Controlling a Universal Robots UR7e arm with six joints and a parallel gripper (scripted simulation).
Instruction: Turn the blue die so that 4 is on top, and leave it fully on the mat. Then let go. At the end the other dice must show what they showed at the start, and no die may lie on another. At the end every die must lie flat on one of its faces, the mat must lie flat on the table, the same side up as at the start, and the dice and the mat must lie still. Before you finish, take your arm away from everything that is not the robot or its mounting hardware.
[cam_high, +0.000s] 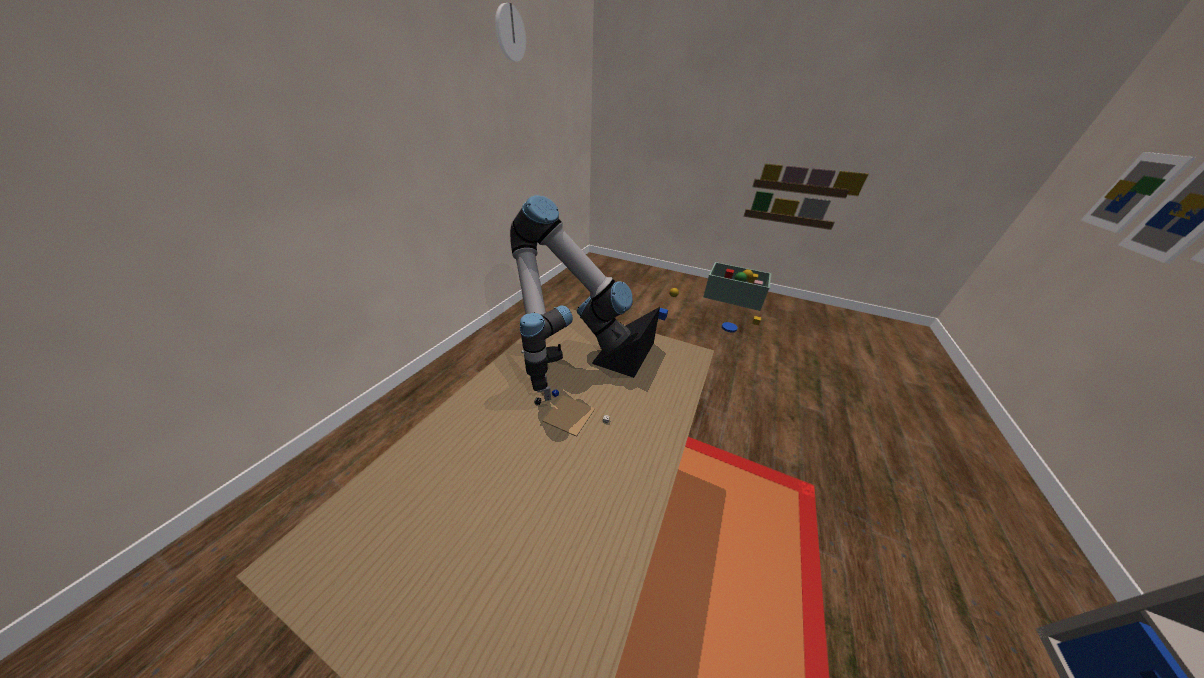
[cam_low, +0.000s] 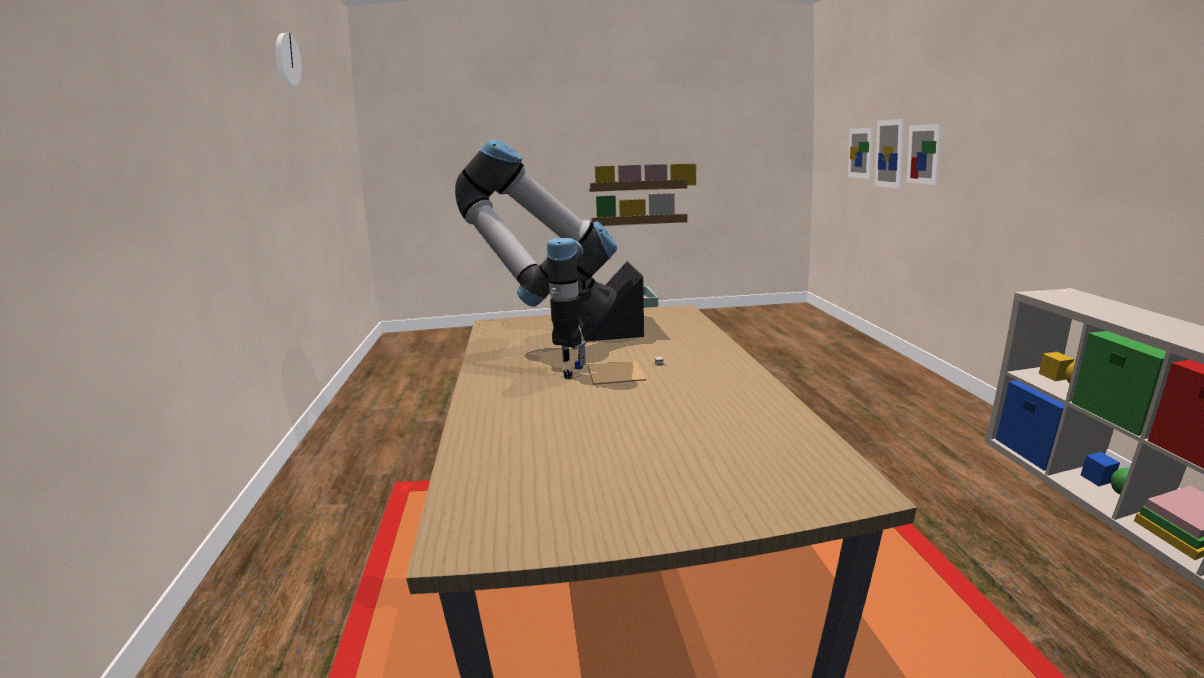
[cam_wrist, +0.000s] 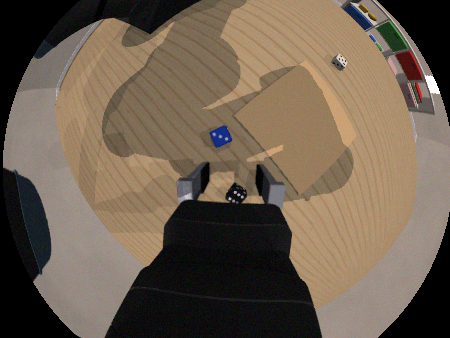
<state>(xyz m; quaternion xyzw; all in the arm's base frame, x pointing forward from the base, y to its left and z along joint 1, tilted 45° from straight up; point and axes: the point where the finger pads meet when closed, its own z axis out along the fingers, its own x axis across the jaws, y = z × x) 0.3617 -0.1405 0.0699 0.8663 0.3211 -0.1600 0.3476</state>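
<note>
The blue die lies 40 mm below my hand, 40 mm behind it and 20 mm to the left of it. From my hand the other things lie so: tan mat 110 mm to the left, 50 mm below, 30 mm ahead; white die 240 mm to the left, 40 mm below; black die 40 mm below, 30 mm ahead, 20 mm to the right.
</note>
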